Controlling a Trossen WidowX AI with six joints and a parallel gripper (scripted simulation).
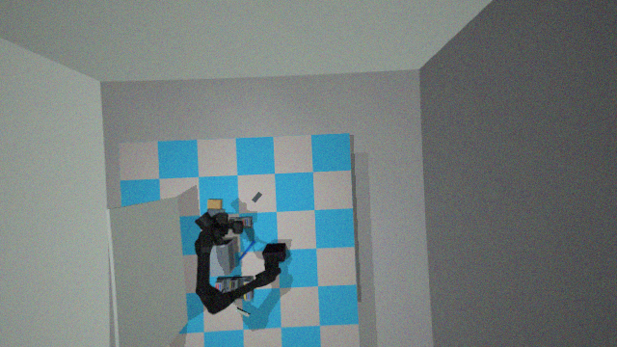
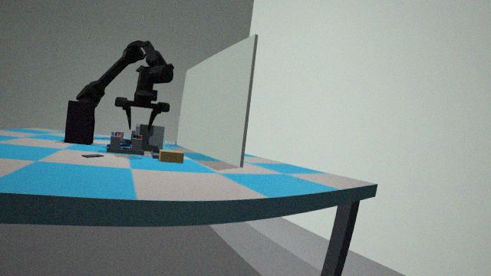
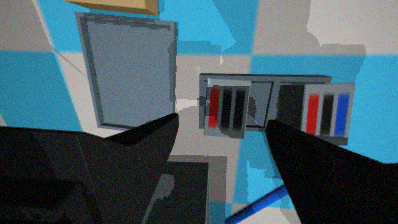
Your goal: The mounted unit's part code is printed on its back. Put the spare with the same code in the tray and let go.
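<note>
The grey rack is 70 mm below my gripper tip, 40 mm behind it and 10 mm to the left of it. From my gripper tip the other things lie so: flat grey tray: 100 mm ahead, 70 mm below, 10 mm to the right; then tall white panel: 310 mm ahead, 190 mm to the left, 150 mm above.
</note>
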